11 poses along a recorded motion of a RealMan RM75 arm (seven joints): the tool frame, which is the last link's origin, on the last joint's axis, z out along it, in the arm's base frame.
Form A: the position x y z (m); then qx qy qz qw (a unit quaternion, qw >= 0).
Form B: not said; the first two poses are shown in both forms.
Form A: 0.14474, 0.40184, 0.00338, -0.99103, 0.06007, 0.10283, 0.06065
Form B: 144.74, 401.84, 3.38, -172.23, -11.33, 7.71
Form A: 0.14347, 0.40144, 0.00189, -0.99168, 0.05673, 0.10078, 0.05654
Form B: 143.47, 401.44, 1.89, -172.76, -11.16, 7.26
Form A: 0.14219, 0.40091, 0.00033, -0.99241, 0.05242, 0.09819, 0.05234
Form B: 142.19, 400.91, 0.33, -173.32, -10.92, 6.69
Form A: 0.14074, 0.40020, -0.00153, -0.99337, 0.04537, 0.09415, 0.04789
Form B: 140.74, 400.20, -1.53, -173.95, -10.53, 5.79
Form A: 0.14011, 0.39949, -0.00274, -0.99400, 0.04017, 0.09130, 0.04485
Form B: 140.11, 399.49, -2.74, -174.37, -10.25, 5.13
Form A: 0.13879, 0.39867, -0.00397, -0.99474, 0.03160, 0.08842, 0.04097
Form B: 138.79, 398.67, -3.97, -174.93, -9.98, 4.08
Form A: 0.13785, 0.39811, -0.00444, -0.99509, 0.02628, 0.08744, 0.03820
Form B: 137.85, 398.11, -4.44, -175.31, -9.90, 3.43
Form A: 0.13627, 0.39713, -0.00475, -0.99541, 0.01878, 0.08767, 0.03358
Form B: 136.27, 397.13, -4.75, -175.92, -9.98, 2.52
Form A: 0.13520, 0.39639, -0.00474, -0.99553, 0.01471, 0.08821, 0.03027
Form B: 135.20, 396.39, -4.74, -176.34, -10.06, 2.02
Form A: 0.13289, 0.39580, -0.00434, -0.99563, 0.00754, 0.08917, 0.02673
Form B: 132.89, 395.80, -4.34, -176.82, -10.20, 1.15
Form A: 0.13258, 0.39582, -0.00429, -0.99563, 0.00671, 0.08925, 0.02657
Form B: 132.58, 395.82, -4.29, -176.85, -10.22, 1.05
